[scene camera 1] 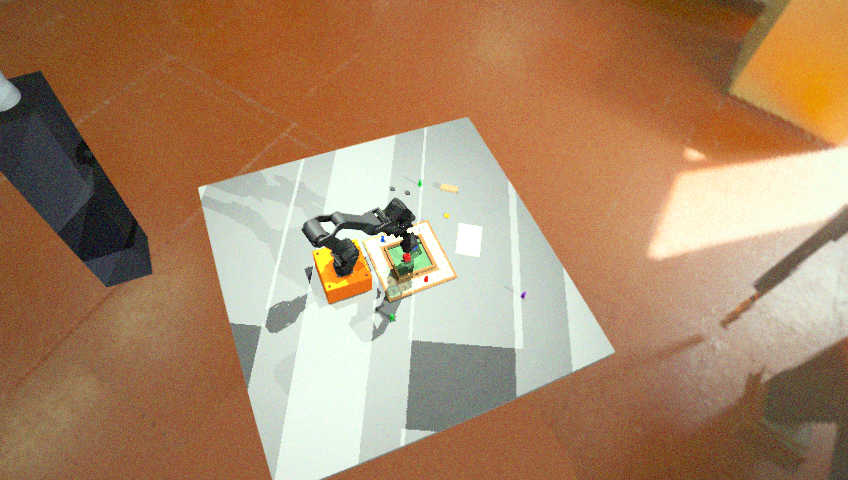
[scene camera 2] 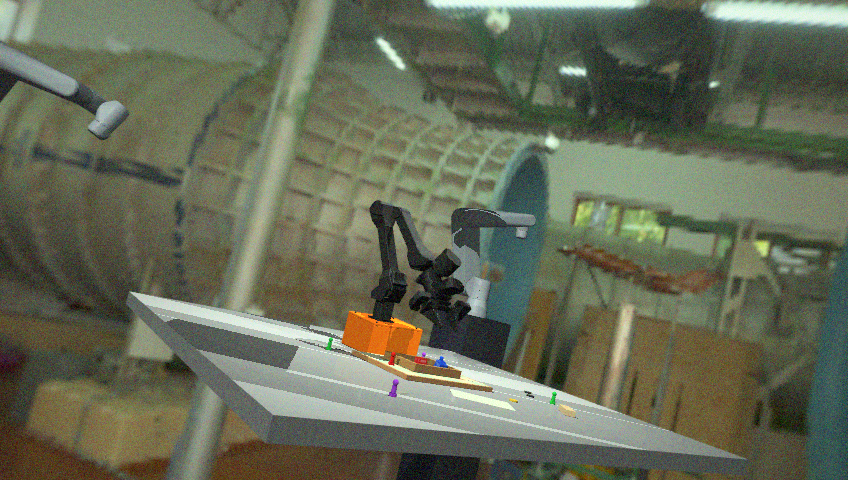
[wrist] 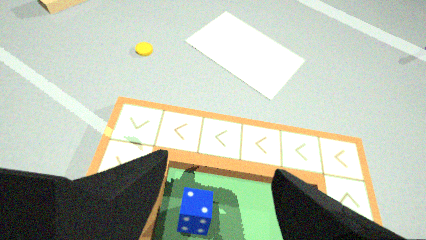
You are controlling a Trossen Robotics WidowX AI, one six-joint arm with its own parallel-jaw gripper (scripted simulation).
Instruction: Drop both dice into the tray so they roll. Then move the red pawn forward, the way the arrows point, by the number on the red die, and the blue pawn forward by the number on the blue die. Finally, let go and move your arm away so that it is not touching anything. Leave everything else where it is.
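Labels:
White card (scene camera 1: 468, 242), 2.10 m from the lens. Tray (scene camera 1: 419, 259), 2.02 m from the lens.

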